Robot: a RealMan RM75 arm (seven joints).
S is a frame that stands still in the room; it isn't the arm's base.
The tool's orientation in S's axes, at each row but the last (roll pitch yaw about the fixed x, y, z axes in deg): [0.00, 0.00, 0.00]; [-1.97, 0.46, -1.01]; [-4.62, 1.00, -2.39]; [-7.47, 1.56, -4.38]
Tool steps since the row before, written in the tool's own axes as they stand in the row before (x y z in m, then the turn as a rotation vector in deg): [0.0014, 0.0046, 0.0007, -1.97, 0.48, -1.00]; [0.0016, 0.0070, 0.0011, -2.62, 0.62, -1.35]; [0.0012, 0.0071, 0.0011, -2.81, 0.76, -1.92]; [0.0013, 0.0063, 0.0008, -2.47, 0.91, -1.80]
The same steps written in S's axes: [0.0014, 0.0046, 0.0007, -1.97, 0.48, -1.00]; [0.0017, 0.0070, 0.0008, -2.62, 0.62, -1.35]; [0.0015, 0.0071, 0.0005, -2.82, 0.72, -1.93]; [0.0018, 0.0062, -0.0001, -2.46, 0.86, -1.84]
